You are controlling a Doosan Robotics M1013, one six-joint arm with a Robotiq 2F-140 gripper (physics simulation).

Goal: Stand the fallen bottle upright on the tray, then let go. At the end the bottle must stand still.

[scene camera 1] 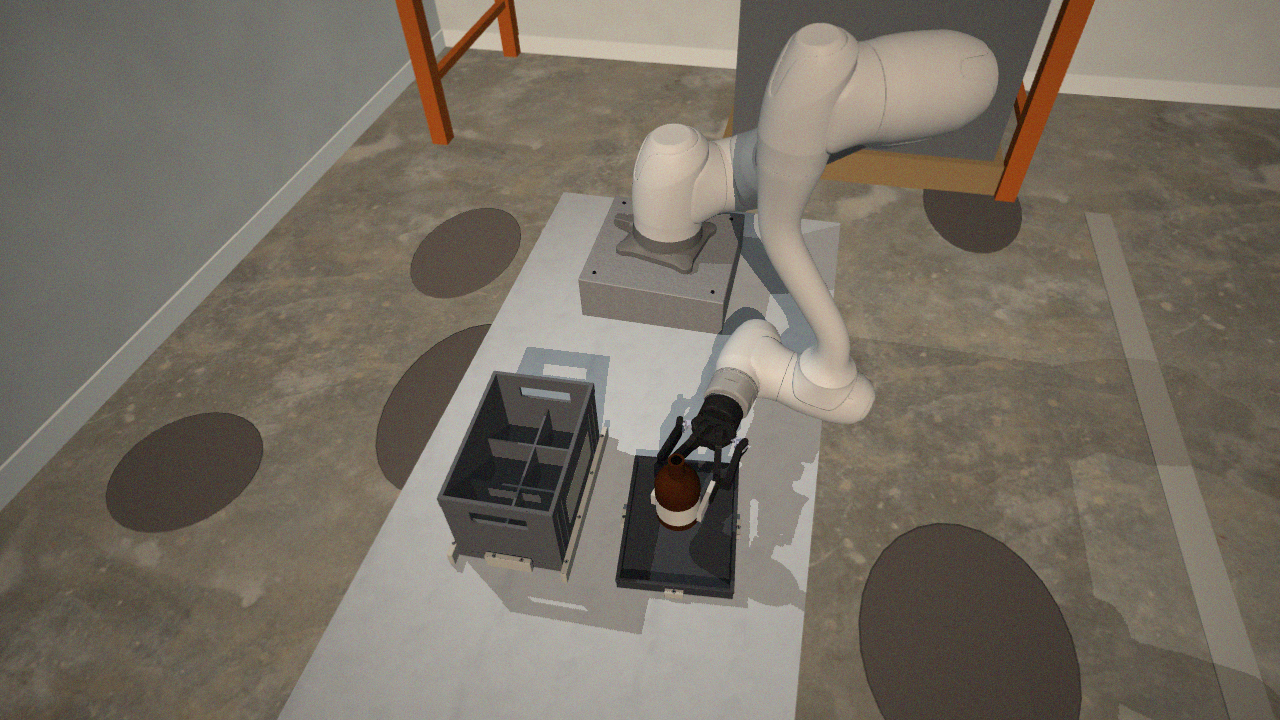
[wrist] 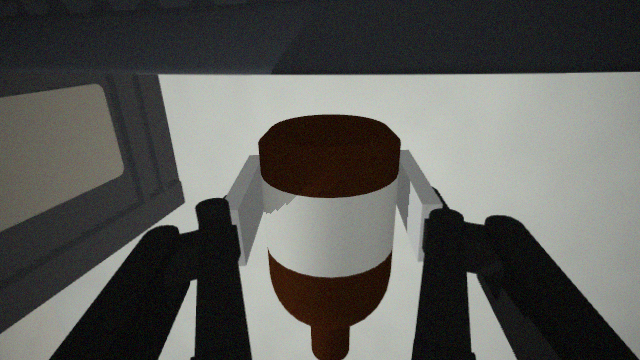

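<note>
Gripper [scene camera 1: 675, 508]. Brown bottle [scene camera 1: 677, 485], [wrist: 329, 182]. Dark tray [scene camera 1: 700, 561], [wrist: 74, 44]. Grey divided crate [scene camera 1: 515, 485], [wrist: 95, 167].
</note>
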